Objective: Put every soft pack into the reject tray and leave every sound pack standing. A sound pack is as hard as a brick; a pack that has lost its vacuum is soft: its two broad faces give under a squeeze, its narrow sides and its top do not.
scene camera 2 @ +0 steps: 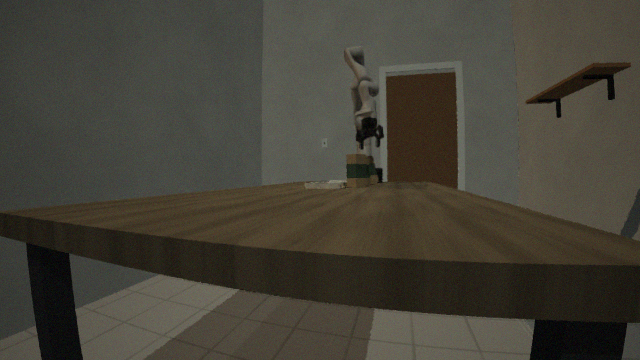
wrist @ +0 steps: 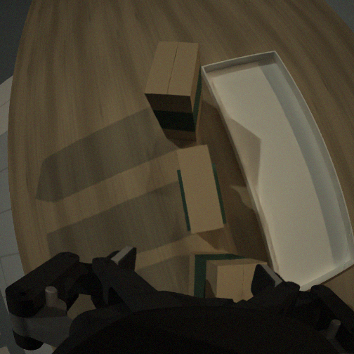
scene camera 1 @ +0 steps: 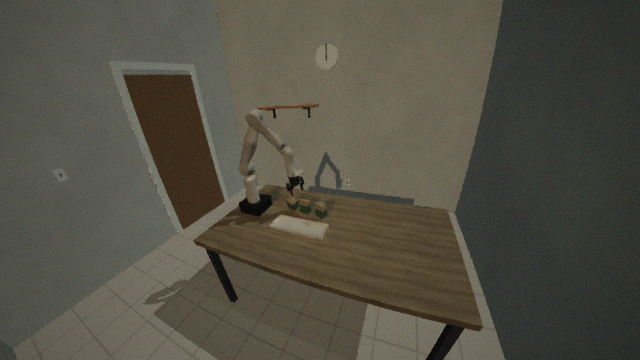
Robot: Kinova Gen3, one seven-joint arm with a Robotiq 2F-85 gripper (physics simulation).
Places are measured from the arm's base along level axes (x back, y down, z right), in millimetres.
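Pixels of known places: gripper, fingertip midpoint: (scene camera 2: 369,148) (scene camera 1: 297,192); arm's base at its link origin: (scene camera 1: 254,200).
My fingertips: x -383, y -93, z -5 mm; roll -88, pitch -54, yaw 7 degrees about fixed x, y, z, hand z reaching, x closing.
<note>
Ahead of a thing's pixels: the offset from my fingertips to its middle. Level surfaces: height alone.
Three tan packs with green bands stand in a row beside the white reject tray {dy +172, dx -44, dz +176 mm} (scene camera 1: 299,226) (scene camera 2: 325,185) (wrist: 295,175), whose inside is bare. The pack farthest from the arm's base (scene camera 1: 321,209) (scene camera 2: 357,171) (wrist: 175,70) and the middle pack {dy +93, dx -56, dz +33 mm} (scene camera 1: 305,206) (wrist: 201,190) are upright. The pack nearest the base {dy +109, dx +53, dz +0 mm} (scene camera 1: 292,202) (wrist: 235,280) appears upright and turned relative to the others; the gripper partly hides it in the wrist view. My gripper (scene camera 1: 297,189) (scene camera 2: 370,145) (wrist: 194,270) is open and empty, above the base end of the row. Softness cannot be seen.
The wooden table {dy +183 mm} (scene camera 1: 380,250) (scene camera 2: 320,225) (wrist: 90,75) carries the packs, the tray and the arm's black base (scene camera 1: 255,205). A wall shelf (scene camera 1: 288,107) (scene camera 2: 575,82) hangs behind the arm, well above the table.
</note>
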